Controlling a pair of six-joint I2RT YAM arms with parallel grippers.
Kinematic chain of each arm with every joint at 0, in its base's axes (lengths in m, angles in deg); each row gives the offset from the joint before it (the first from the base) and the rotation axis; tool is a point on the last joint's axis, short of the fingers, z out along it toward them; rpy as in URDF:
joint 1: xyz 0 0 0.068 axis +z
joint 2: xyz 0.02 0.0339 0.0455 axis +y
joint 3: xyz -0.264 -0.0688 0 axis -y
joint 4: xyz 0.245 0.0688 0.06 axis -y
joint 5: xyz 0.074 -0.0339 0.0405 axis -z
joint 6: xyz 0.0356 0 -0.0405 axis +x
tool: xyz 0 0 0 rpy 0 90 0
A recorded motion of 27 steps. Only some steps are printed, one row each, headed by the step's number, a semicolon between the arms.
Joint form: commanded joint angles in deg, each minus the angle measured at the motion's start. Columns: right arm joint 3, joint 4, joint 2, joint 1, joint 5, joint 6; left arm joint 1, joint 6, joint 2, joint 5, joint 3, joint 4.
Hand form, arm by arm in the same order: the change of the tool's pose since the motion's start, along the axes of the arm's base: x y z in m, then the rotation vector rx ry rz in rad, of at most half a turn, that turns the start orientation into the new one. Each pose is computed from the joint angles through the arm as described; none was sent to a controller.
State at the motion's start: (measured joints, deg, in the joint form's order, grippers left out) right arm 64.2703 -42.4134 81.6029 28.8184 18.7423 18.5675; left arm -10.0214 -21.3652 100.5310 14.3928 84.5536 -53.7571
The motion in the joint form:
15: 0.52 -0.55 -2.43 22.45 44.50 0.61; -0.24 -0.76 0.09 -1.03 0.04 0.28
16: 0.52 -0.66 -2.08 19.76 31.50 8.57; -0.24 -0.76 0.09 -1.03 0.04 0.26
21: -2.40 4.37 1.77 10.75 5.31 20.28; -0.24 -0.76 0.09 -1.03 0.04 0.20
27: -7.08 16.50 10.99 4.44 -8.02 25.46; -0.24 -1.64 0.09 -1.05 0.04 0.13
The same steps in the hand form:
15: -0.0629 0.0631 0.0284 -0.4703 -0.4561 -0.0347; 0.0007 -0.0010 -0.0003 0.0120 -0.0030 0.0141
16: -0.0544 0.0601 0.0210 -0.2400 -0.3435 -0.0515; 0.0006 -0.0010 -0.0003 0.0121 -0.0027 0.0141
21: -0.0219 0.0472 -0.0160 0.1463 -0.0603 -0.1436; 0.0005 -0.0010 -0.0003 0.0123 -0.0016 0.0141
27: 0.0128 0.0407 -0.0773 0.3278 0.0969 -0.2299; 0.0004 -0.0010 -0.0004 0.0084 0.0041 0.0282

